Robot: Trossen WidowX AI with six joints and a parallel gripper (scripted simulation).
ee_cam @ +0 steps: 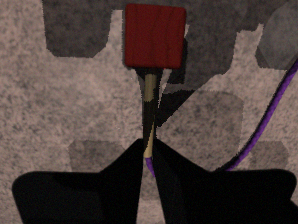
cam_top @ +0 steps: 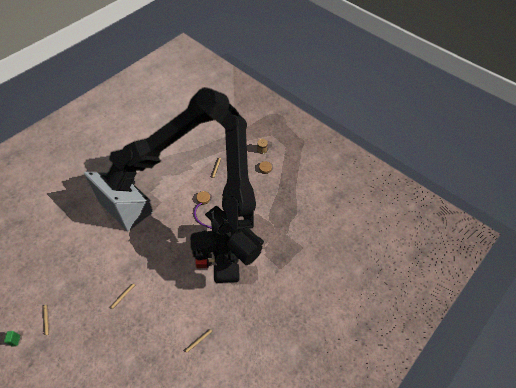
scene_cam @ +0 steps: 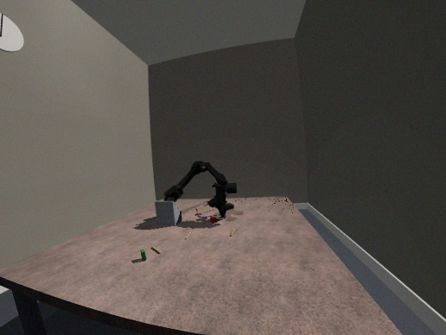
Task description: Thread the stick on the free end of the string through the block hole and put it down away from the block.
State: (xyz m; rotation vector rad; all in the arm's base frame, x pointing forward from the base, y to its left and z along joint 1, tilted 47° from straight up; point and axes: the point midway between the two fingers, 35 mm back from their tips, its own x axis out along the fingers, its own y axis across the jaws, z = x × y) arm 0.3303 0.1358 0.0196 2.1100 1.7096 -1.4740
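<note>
Right now the small red block is 5 cm to the right of my gripper tip and 4 cm behind it. From my gripper tip the other things lie so: thin wooden stick (1 cm to the right, 1 cm behind); then wooden cylinder (33 cm to the left, 23 cm behind, 1 cm above); then round wooden button (20 cm behind, 7 cm to the left, 1 cm below).
</note>
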